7 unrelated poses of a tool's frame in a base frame.
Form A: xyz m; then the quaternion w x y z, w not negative.
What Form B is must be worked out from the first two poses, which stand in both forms.
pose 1, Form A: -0.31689 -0.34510 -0.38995 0.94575 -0.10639 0.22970 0.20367
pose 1, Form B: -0.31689 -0.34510 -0.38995 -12.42 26.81 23.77
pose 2, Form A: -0.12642 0.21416 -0.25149 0.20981 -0.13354 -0.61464 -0.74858
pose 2, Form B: -0.12642 0.21416 -0.25149 -21.28 -97.93 -119.27
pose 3, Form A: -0.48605 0.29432 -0.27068 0.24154 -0.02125 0.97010 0.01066
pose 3, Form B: -0.48605 0.29432 -0.27068 -3.33 152.00 1.67
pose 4, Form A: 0.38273 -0.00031 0.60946 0.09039 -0.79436 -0.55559 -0.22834
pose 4, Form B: 0.38273 -0.00031 0.60946 -135.30 -94.63 -38.89
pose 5, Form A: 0.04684 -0.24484 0.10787 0.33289 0.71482 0.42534 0.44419
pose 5, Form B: 0.04684 -0.24484 0.10787 106.97 63.65 66.47
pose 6, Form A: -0.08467 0.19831 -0.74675 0.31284 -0.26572 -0.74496 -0.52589
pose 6, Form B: -0.08467 0.19831 -0.74675 -40.16 -112.58 -79.47
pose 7, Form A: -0.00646 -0.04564 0.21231 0.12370 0.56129 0.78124 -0.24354
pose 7, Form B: -0.00646 -0.04564 0.21231 93.78 130.52 -40.69
